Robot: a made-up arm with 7 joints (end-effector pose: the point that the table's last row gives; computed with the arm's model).
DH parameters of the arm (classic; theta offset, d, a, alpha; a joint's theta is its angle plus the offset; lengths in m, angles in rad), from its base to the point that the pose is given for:
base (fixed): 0 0 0 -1.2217
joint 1: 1.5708 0 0 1.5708
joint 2: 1.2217 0 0 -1.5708
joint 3: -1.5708 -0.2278 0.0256 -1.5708
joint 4: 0 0 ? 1.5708
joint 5: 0 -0.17 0 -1.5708
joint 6: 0 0 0 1.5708
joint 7: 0 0 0 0
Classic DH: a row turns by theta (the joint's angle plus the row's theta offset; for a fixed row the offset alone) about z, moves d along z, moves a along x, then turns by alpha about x.
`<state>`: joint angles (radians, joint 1 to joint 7).
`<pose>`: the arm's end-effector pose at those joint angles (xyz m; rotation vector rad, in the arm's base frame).
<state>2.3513 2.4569 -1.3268 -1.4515 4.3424 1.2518 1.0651</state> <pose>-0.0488 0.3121 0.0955 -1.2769 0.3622 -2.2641</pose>
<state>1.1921 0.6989 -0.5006 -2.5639 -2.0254 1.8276 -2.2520</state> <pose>-0.0611 0.0258 -0.1528 1.2216 2.2812 -1.5660</pose>
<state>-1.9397 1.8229 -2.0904 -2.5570 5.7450 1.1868 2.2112</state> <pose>0.1433 0.0862 0.0130 -0.0796 -1.9078 -0.0706</pose>
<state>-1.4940 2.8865 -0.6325 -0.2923 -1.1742 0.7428 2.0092</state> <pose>-0.3036 0.2136 0.1498 -2.1512 0.7250 -1.3457</pose>
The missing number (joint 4, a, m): -0.0206
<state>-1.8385 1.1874 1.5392 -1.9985 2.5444 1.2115 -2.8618</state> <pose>-0.0234 0.2417 0.0877 -1.5541 0.7172 -0.4704</pose>
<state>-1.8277 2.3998 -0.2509 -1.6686 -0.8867 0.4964 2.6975</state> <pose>-0.1100 0.1568 0.2361 -0.1943 2.6382 0.2077</pose>
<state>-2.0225 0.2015 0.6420 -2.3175 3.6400 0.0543 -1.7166</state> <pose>0.0690 0.0124 0.1958 1.8273 0.9313 0.7829</pose>
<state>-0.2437 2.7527 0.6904 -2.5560 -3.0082 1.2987 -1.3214</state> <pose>0.0708 -0.0510 0.1435 -0.3860 0.2770 -2.1020</pose>
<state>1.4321 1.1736 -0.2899 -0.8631 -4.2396 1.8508 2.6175</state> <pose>-0.2487 0.2771 -0.0817 -1.3101 -0.7643 -1.3675</pose>
